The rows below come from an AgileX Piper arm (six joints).
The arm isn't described. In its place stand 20 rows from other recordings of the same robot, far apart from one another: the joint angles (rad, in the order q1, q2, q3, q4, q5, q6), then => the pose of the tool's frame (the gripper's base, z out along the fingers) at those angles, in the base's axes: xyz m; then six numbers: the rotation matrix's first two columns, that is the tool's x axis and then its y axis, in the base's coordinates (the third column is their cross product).
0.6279 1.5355 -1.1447 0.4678 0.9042 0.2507 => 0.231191, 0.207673, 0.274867, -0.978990, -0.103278, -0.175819, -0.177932, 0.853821, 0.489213
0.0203 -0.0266 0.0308 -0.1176 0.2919 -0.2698 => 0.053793, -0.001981, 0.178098, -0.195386, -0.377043, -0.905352, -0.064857, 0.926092, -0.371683
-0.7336 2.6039 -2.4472 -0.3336 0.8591 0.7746 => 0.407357, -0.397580, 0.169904, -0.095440, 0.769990, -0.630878, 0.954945, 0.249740, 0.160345
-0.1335 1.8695 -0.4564 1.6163 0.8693 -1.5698 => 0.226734, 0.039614, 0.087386, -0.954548, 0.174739, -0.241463, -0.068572, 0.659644, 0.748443
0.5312 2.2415 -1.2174 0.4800 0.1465 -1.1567 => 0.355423, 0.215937, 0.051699, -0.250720, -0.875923, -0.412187, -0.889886, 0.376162, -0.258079
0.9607 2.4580 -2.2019 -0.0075 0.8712 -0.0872 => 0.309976, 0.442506, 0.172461, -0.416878, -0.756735, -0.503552, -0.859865, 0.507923, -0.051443
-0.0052 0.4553 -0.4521 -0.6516 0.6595 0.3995 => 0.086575, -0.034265, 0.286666, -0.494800, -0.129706, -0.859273, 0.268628, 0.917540, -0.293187
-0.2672 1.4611 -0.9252 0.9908 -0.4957 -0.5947 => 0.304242, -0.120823, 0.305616, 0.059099, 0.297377, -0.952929, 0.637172, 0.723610, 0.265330
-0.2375 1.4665 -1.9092 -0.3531 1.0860 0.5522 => 0.274369, -0.095063, 0.509848, -0.276193, 0.432105, -0.858488, 0.629009, 0.756634, 0.178473
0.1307 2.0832 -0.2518 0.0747 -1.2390 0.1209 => 0.228775, 0.023596, 0.055417, -0.485497, 0.081826, -0.870400, 0.001484, 0.995686, 0.092776
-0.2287 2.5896 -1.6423 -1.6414 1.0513 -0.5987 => 0.444424, -0.184354, 0.031899, -0.103019, -0.355211, 0.929092, -0.981012, -0.118024, -0.153899
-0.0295 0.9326 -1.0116 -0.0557 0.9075 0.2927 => 0.173342, -0.009109, 0.374650, -0.636209, 0.274156, -0.721163, 0.232099, 0.959445, 0.159984
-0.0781 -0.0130 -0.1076 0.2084 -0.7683 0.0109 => 0.008156, -0.013762, 0.305224, 0.834522, 0.094610, -0.542791, 0.024683, 0.977738, 0.208372
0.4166 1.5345 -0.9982 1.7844 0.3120 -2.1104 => 0.303863, 0.164311, 0.285292, -0.124312, -0.378709, -0.917129, -0.714538, 0.675488, -0.182076
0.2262 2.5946 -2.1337 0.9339 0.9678 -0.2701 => 0.507395, 0.178603, 0.105492, -0.975078, 0.063649, -0.212538, -0.111590, 0.687277, 0.717773
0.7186 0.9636 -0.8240 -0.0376 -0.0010 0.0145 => 0.160345, 0.140241, 0.381103, -0.023454, -0.051198, -0.998413, -0.659077, 0.751721, -0.023065
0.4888 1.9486 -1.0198 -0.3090 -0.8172 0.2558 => 0.354416, 0.211352, 0.194589, -0.069503, 0.008020, -0.997549, -0.651147, 0.757205, 0.051456
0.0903 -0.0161 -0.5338 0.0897 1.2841 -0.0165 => -0.022721, 0.005794, 0.269328, -0.600855, -0.045473, -0.798064, -0.152820, 0.986500, 0.058847
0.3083 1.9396 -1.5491 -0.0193 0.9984 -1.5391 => 0.389111, 0.122365, 0.230870, 0.279711, -0.960032, 0.009986, -0.924686, -0.272182, -0.266218
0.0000 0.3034 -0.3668 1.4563 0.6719 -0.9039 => 0.058032, 0.056274, 0.307869, -0.255258, 0.391164, -0.884214, -0.565225, 0.681597, 0.464700
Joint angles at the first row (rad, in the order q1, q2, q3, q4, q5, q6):
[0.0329, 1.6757, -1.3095, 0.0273, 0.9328, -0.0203]
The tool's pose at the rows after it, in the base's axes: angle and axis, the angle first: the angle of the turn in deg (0 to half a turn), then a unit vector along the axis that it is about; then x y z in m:
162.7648 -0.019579 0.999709 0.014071 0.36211 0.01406 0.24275
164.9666 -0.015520 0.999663 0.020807 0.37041 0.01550 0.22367
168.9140 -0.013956 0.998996 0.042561 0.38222 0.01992 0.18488
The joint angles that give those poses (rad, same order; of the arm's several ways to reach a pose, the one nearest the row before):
[0.0329, 1.7626, -1.3340, 0.0294, 0.9284, -0.0203]
[0.0329, 1.8197, -1.3396, 0.0459, 0.9152, -0.0213]
[0.0329, 1.9255, -1.3399, 0.1048, 0.8795, -0.0541]

